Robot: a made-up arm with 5 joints. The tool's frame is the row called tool.
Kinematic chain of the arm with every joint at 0, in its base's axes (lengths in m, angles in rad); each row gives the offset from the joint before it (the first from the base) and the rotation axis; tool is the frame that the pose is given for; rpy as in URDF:
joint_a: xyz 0.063 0 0.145 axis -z
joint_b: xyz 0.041 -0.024 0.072 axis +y
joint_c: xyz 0.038 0 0.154 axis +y
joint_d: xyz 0.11 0 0.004 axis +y
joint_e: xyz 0.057 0.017 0 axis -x
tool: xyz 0 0 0 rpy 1.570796 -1.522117 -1.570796
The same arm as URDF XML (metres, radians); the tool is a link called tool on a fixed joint. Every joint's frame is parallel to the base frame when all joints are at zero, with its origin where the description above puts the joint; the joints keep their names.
<robot name="arm">
  <joint name="joint_a" type="continuous">
    <parent link="base"/>
    <child link="link1"/>
    <origin xyz="0.0630 0.0000 0.1450"/>
    <axis xyz="0 0 -1"/>
  </joint>
  <joint name="joint_b" type="continuous">
    <parent link="link1"/>
    <child link="link2"/>
    <origin xyz="0.0410 -0.0240 0.0720"/>
    <axis xyz="0 1 0"/>
  </joint>
  <joint name="joint_c" type="continuous">
    <parent link="link2"/>
    <child link="link3"/>
    <origin xyz="0.0380 0.0000 0.1540"/>
    <axis xyz="0 1 0"/>
  </joint>
  <joint name="joint_d" type="continuous">
    <parent link="link3"/>
    <child link="link4"/>
    <origin xyz="0.1100 0.0000 0.0040"/>
    <axis xyz="0 1 0"/>
  </joint>
  <joint name="joint_e" type="continuous">
    <parent link="link4"/>
    <child link="link5"/>
    <origin xyz="0.0570 0.0170 0.0000"/>
    <axis xyz="-1 0 0"/>
  </joint>
  <joint name="tool_joint" type="fixed">
    <parent link="link5"/>
    <child link="tool"/>
    <origin xyz="0.0000 0.0000 0.0000" rpy="1.5708 -1.5221 -1.5708"/>
  </joint>
  <link name="base"/>
  <link name="link1"/>
  <link name="link2"/>
  <link name="link3"/>
  <link name="link4"/>
  <link name="link5"/>
  <link name="tool"/>
</robot>

